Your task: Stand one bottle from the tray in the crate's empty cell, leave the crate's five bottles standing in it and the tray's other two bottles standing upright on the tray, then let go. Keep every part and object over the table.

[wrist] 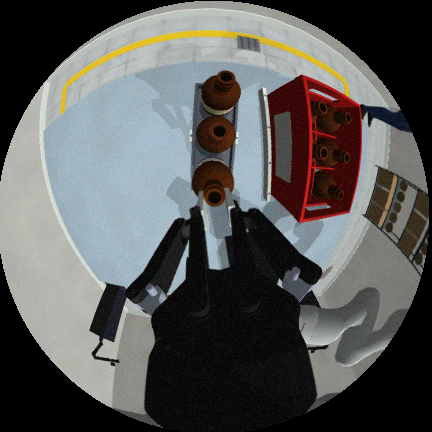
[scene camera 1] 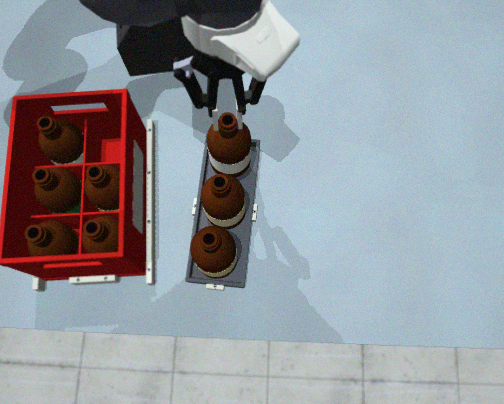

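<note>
My gripper [scene camera 1: 227, 120] [wrist: 214, 196] is shut on the neck of the far-end brown bottle [scene camera 1: 229, 145] [wrist: 212, 177]. This bottle is upright and looks slightly raised over the grey tray [scene camera 1: 246, 245] [wrist: 200, 159]; its base is hidden. The middle bottle [scene camera 1: 223, 200] [wrist: 215, 140] and near-end bottle [scene camera 1: 213, 250] [wrist: 220, 94] stand upright on the tray. The red crate [scene camera 1: 125, 175] [wrist: 285, 102] holds five brown bottles, including one [scene camera 1: 60, 142] at the far left. Its empty cell [scene camera 1: 111, 149] is at the far right, on the tray side; that cell is hidden in the wrist view.
A white strip [scene camera 1: 150, 200] [wrist: 266, 150] lies along the crate's tray-side wall. A short white strip [scene camera 1: 93, 279] lies at its near wall. Small white blocks [scene camera 1: 215, 286] sit against the tray. The table's near edge is beyond the crate and tray.
</note>
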